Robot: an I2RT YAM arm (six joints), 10 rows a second.
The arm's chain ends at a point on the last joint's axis. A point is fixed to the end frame.
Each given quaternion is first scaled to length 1.
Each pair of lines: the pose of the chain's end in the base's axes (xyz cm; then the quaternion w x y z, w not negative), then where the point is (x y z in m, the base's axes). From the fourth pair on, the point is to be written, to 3 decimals.
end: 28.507 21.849 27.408 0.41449 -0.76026 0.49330 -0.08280
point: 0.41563 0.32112 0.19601
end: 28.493 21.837 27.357 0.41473 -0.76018 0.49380 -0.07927
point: 0.41484 0.32159 0.19519
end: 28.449 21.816 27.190 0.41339 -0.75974 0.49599 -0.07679
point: 0.41405 0.32122 0.19275
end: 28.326 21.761 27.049 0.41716 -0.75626 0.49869 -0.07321
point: 0.413 0.321 0.192
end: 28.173 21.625 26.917 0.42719 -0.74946 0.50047 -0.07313
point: 0.413 0.320 0.194
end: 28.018 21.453 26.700 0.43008 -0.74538 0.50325 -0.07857
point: 0.413 0.317 0.194
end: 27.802 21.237 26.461 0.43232 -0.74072 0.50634 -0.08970
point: 0.414 0.312 0.193
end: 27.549 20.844 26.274 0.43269 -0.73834 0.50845 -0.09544
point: 0.413 0.307 0.192
